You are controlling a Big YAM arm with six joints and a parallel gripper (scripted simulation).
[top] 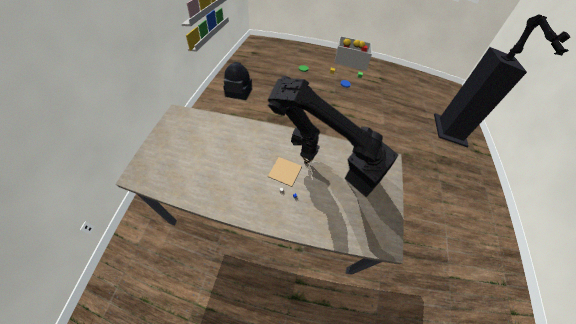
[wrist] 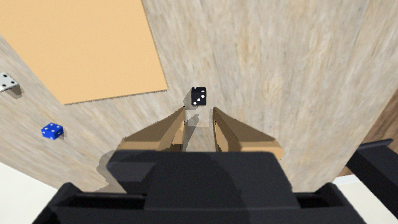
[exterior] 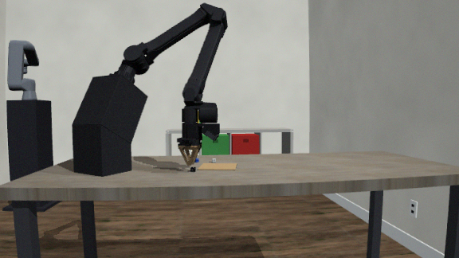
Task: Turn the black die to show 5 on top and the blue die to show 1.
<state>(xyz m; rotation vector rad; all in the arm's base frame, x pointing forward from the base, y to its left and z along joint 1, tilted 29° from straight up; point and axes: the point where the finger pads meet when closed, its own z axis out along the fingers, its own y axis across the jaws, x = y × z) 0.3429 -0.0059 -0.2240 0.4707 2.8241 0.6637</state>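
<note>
Now: hand 30 mm above the black die and 10 mm short of it. Also, from my hand: blue die: 220 mm to the left, 30 mm below, 10 mm ahead; white die: 210 mm to the left, 90 mm ahead, 30 mm below; tan mat: 100 mm ahead, 90 mm to the left, 30 mm below.
</note>
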